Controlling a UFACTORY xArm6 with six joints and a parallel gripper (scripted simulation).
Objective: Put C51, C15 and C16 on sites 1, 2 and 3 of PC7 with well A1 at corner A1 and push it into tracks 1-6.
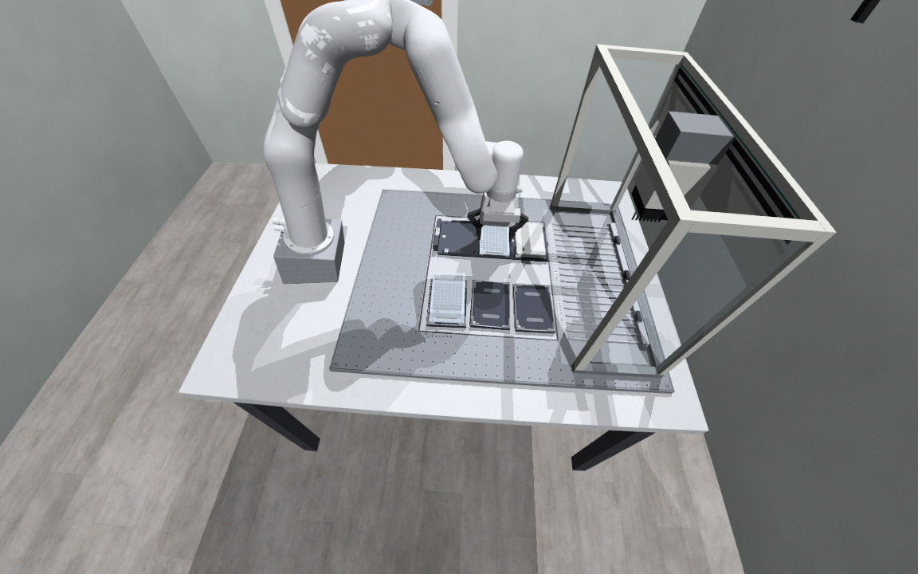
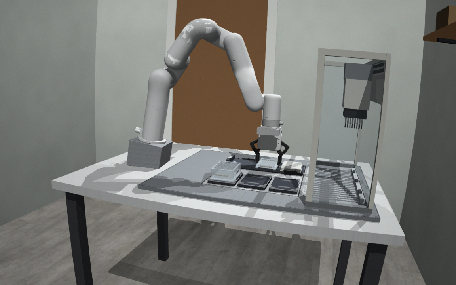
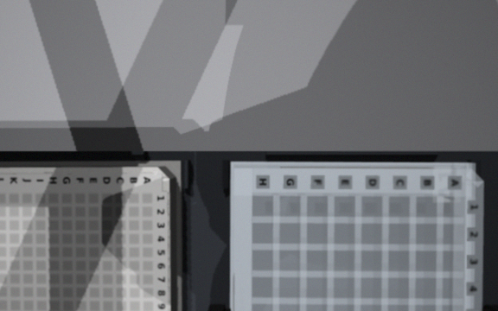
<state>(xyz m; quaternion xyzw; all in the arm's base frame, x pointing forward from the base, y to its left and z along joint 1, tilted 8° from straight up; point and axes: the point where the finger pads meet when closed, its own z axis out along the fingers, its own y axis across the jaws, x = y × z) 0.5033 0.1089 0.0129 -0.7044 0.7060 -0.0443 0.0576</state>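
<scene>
My hand is 10 mm past the dark carrier PC7 and 10 mm above it. The rest, counted from my hand: front post: 390 mm to the right, 220 mm above, 200 mm ahead; then nest S3: 230 mm to the right, 100 mm ahead, 20 mm below; then nest S2: 230 mm to the right, 20 mm below, 10 mm behind.
</scene>
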